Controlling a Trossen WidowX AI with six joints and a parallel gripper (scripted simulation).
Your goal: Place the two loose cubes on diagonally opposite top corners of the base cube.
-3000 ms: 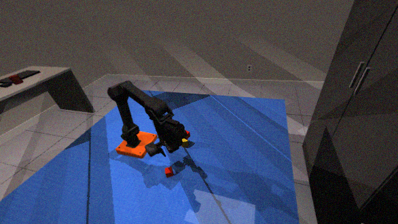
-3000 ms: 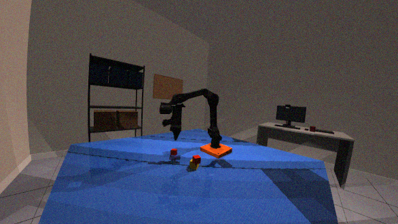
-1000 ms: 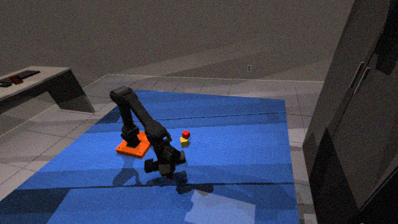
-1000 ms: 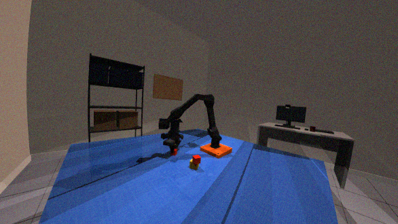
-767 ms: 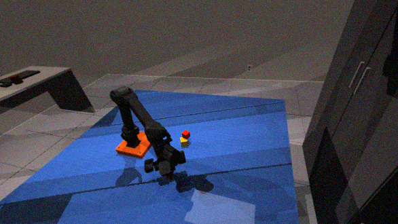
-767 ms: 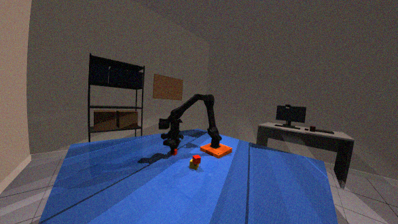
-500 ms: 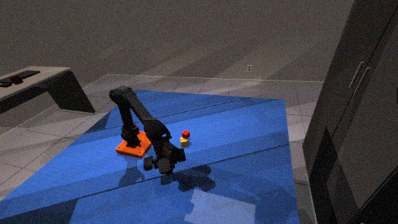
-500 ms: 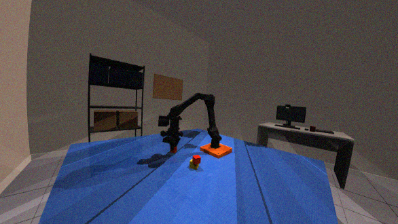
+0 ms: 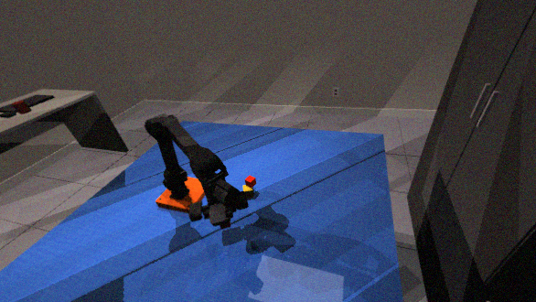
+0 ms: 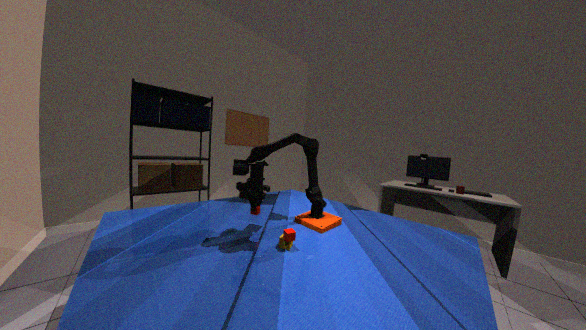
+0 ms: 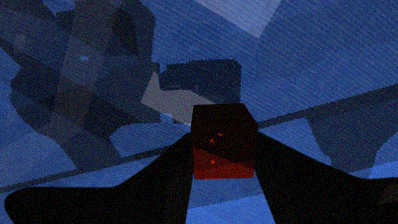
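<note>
Now: gripper tip 21 cm to the right of the yellow cube, 6 cm above it and 1 cm past it.
</note>
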